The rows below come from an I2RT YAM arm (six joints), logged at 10 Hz.
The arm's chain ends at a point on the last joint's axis. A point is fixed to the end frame.
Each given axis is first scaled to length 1.
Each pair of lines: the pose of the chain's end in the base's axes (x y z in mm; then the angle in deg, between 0 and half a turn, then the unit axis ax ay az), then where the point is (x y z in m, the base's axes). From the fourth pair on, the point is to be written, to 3 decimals.
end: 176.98, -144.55, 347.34, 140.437, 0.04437, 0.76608, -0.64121
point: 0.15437 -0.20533 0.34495
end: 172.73, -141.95, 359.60, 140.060, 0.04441, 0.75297, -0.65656
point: 0.14974 -0.20263 0.35912
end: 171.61, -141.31, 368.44, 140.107, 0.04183, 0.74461, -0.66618
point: 0.14838 -0.20189 0.36940
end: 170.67, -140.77, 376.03, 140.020, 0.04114, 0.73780, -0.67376
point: 0.147 -0.201 0.378
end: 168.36, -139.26, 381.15, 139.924, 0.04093, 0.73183, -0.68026
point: 0.145 -0.200 0.384
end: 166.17, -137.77, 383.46, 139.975, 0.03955, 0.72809, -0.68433
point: 0.142 -0.198 0.387
